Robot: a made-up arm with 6 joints.
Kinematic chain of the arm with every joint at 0, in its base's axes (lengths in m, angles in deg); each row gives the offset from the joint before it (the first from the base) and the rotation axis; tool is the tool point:
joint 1: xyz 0 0 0.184 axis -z
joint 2: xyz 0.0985 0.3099 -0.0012 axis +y
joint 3: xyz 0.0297 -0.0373 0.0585 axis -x
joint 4: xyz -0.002 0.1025 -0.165 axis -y
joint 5: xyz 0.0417 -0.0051 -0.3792 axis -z
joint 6: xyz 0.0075 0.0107 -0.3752 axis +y
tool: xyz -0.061 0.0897 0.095
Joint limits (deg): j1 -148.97..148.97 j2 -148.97..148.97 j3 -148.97..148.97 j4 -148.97..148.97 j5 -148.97..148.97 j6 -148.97..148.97
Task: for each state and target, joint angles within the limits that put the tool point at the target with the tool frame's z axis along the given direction. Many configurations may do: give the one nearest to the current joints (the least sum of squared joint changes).
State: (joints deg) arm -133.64 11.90 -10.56 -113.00 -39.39 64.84
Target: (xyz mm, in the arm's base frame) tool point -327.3 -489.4 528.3 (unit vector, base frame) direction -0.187 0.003 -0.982
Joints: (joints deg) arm -111.72 9.55 3.89 -129.28 -22.18 38.92
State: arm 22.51 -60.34 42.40 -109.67 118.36 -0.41
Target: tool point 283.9 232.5 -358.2 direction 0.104 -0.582 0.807
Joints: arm 67.85 -103.86 3.77 -143.71 133.49 5.79
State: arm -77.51 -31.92 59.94 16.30 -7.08 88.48
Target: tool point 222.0 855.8 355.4 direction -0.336 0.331 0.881
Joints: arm -73.61 -54.31 41.13 40.74 -5.47 98.90
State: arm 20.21 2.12 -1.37 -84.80 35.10 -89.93
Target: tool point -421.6 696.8 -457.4 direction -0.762 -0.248 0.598
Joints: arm -10.27 -19.71 -24.99 -47.73 14.78 -82.34
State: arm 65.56 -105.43 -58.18 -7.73 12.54 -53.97
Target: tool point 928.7 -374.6 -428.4 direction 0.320 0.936 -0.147
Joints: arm 88.10 -58.93 -30.39 -31.87 41.76 -86.82
